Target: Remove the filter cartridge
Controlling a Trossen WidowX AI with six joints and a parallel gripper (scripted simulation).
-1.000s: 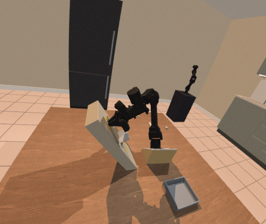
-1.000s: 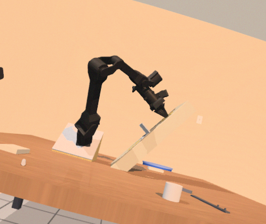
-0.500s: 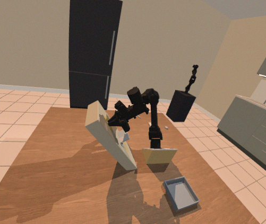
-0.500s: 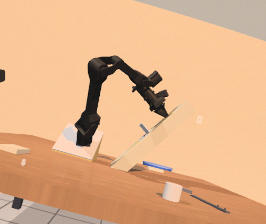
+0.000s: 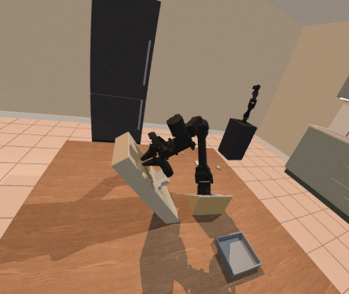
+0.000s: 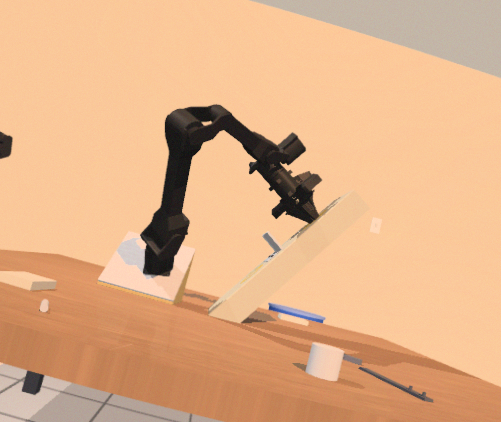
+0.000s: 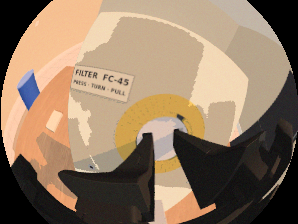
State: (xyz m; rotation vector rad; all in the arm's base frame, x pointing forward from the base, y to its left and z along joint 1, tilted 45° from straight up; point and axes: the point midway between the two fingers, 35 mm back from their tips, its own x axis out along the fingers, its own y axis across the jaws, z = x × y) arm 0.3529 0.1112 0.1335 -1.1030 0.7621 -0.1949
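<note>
Right now the filter cartridge is 10 mm ahead of my gripper tip and 10 mm below it. Also, from my gripper tip: peg 440 mm behind, 510 mm to the right, 270 mm below; tray 390 mm behind, 300 mm to the left, 270 mm below.
</note>
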